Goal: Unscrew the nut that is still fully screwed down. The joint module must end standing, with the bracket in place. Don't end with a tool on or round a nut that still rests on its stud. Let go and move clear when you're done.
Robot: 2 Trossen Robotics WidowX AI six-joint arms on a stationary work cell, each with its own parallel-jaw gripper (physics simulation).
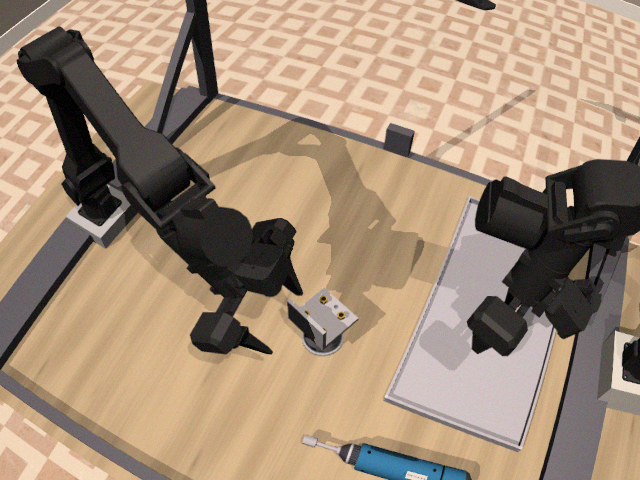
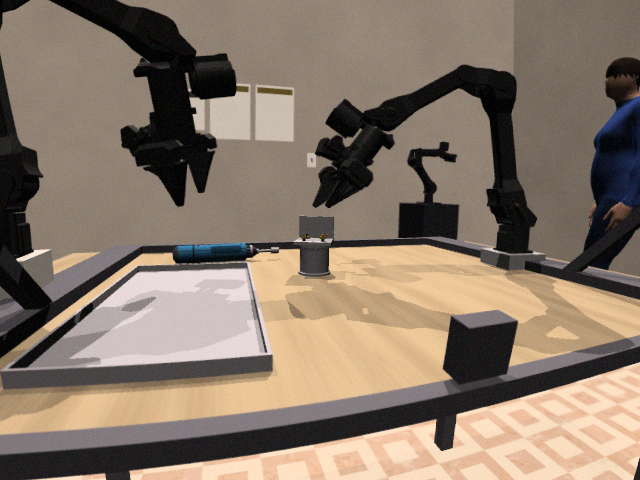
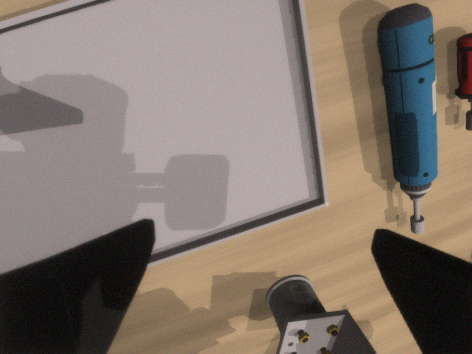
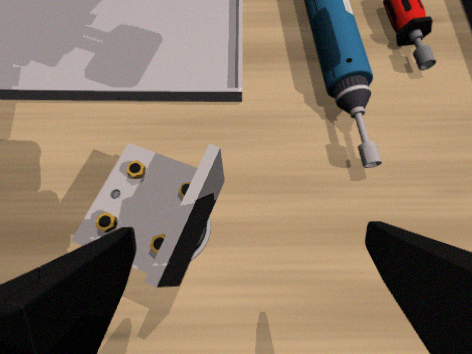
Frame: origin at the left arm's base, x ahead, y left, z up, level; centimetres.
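Seen in the pictures: left gripper, fingertip midpoint: point(image 2: 191, 198) point(image 3: 264, 234); right gripper, fingertip midpoint: point(image 1: 285, 323) point(image 2: 320, 206) point(image 4: 251, 235); right arm's base at its link origin: point(image 1: 99, 207) point(image 2: 512, 251).
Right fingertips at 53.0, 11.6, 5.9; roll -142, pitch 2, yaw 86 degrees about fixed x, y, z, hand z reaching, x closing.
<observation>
Offsets run from my right fingertips to a thing's top centre, as dx, dy, dz.
The joint module @(-3.3, -5.6, -5.4) point(image 1: 323, 351) point(image 2: 313, 259) point(image 3: 294, 299) stands upright on the table, with the L-shaped bracket point(image 1: 330, 316) point(image 2: 316, 227) point(image 4: 156, 200) on top. Several gold nuts with dark centres sit on the bracket, among them a nut point(image 4: 135, 169) point(image 1: 323, 299) near a corner and another nut point(image 4: 106, 221) point(image 1: 341, 314). I cannot tell which is fully screwed down. My right gripper point(image 1: 285, 323) point(image 2: 321, 206) point(image 4: 251, 235) is open and empty, above and beside the module. My left gripper point(image 2: 190, 198) point(image 3: 264, 234) is open and empty, high above the tray.
A blue powered driver @(-18.2, +11.2, -8.7) point(image 1: 408, 461) point(image 2: 211, 252) point(image 3: 412, 110) point(image 4: 342, 50) with a socket tip lies on the table. A red nut driver @(-20.7, +19.4, -9.9) point(image 3: 465, 65) point(image 4: 407, 15) lies beside it. The grey tray @(-28.3, -18.1, -11.2) point(image 1: 452, 424) point(image 2: 139, 373) point(image 3: 315, 115) point(image 4: 120, 96) has raised walls. A dark block @(-4.3, -48.1, -7.1) point(image 2: 480, 346) point(image 1: 399, 139) stands at the table's edge.
</observation>
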